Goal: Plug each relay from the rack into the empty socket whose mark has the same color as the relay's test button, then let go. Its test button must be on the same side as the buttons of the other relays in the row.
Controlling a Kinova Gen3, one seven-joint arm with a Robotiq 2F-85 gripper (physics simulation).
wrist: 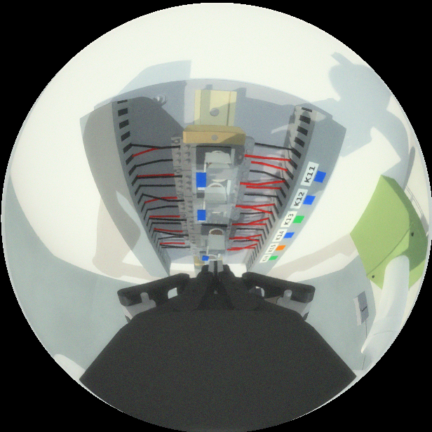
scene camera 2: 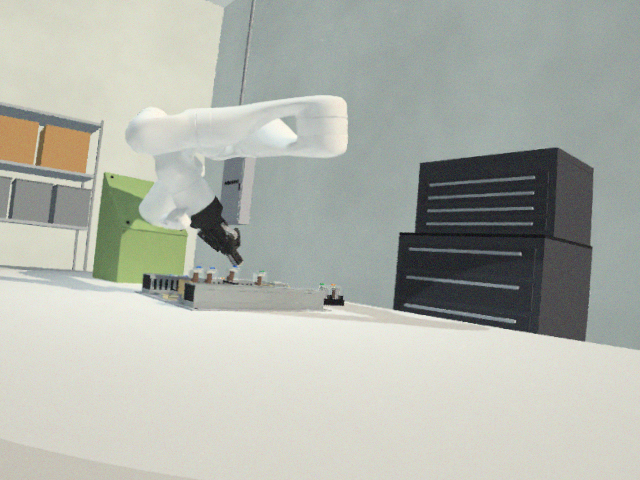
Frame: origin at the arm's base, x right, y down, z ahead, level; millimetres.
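Where they show: gripper, between the fingertips: [scene camera 2: 239,264]; arm's base, origin of its link: [scene camera 2: 153,214].
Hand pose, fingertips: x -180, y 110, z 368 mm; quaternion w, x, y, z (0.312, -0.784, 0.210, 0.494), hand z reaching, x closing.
Each offset is from my fingertips to the top centre of the thing.
My gripper [scene camera 2: 237,262] [wrist: 215,268] is shut and empty, its fingertips close over the blue-button relay {dx +17, dy +3, dz +10 mm} [scene camera 2: 232,275] [wrist: 216,241] at K14; whether they touch it is unclear. Two more blue-button relays stand at the near end of the row in the wrist view, the K11 relay {dx +94, dy +9, dz +43 mm} [scene camera 2: 197,275] [wrist: 217,159] and the K12 relay {dx +65, dy +9, dz +32 mm} [scene camera 2: 210,276] [wrist: 218,193]. Their blue buttons are on the left there, as is the K14 relay's. The K13 mark [wrist: 298,219] is green, the K15 mark [wrist: 280,247] orange. A green-button relay {dx -49, dy +9, dz -12 mm} [scene camera 2: 260,279] stands farther along. The black rack {dx -220, dy +56, dz -65 mm} [scene camera 2: 339,301] holds a green-button relay {dx -220, dy +30, dz -65 mm} [scene camera 2: 322,286] and an orange-button relay {dx -251, dy +30, dz -72 mm} [scene camera 2: 333,290].
A grey panel wall [scene camera 2: 258,298] and slotted wire ducts [wrist: 300,125] flank the row, with red and black wires between. A green cabinet [scene camera 2: 149,253] [wrist: 387,227], a shelf unit [scene camera 2: 98,155] and black drawer cabinets [scene camera 2: 480,268] stand behind.
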